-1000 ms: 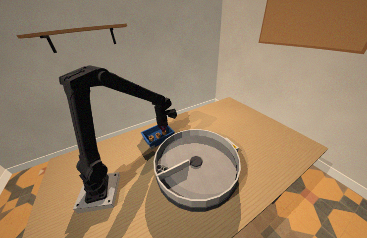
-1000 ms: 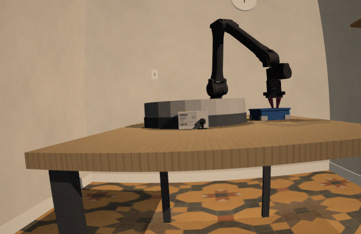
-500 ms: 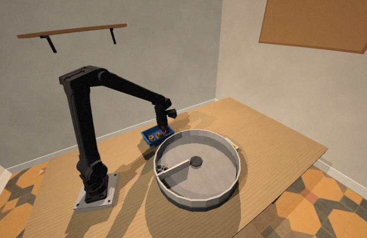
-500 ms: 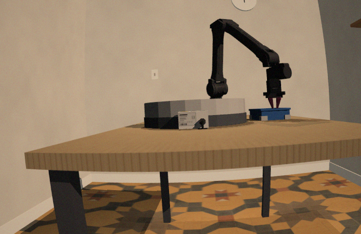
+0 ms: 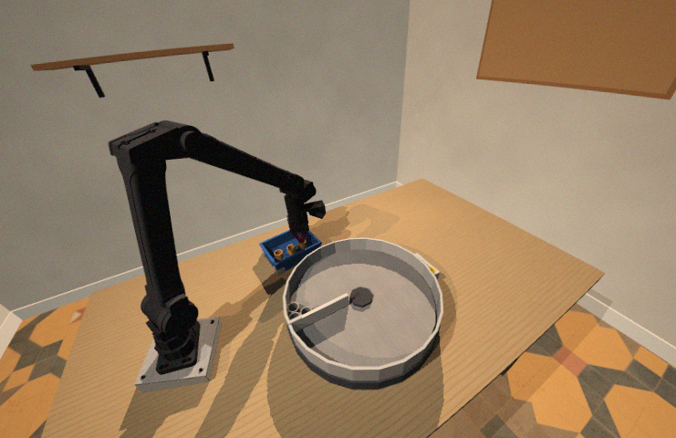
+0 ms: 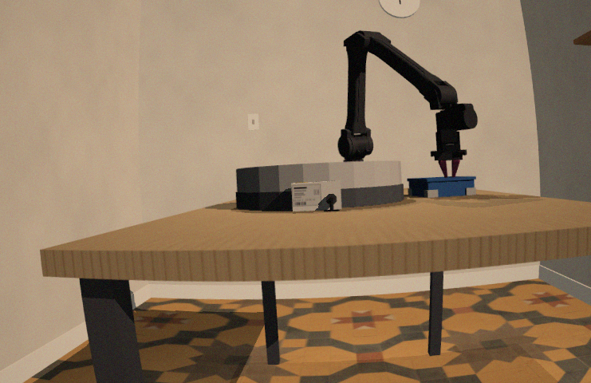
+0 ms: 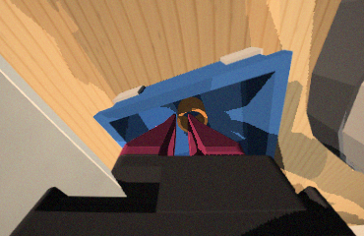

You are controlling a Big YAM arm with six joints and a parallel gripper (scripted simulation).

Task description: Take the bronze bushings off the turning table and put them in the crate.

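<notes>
The blue crate lies 50 mm behind my hand, 20 mm to the right of it and 10 mm below it. Round my hand: grey turning table (100 mm ahead, 350 mm to the right, 20 mm above).
</notes>
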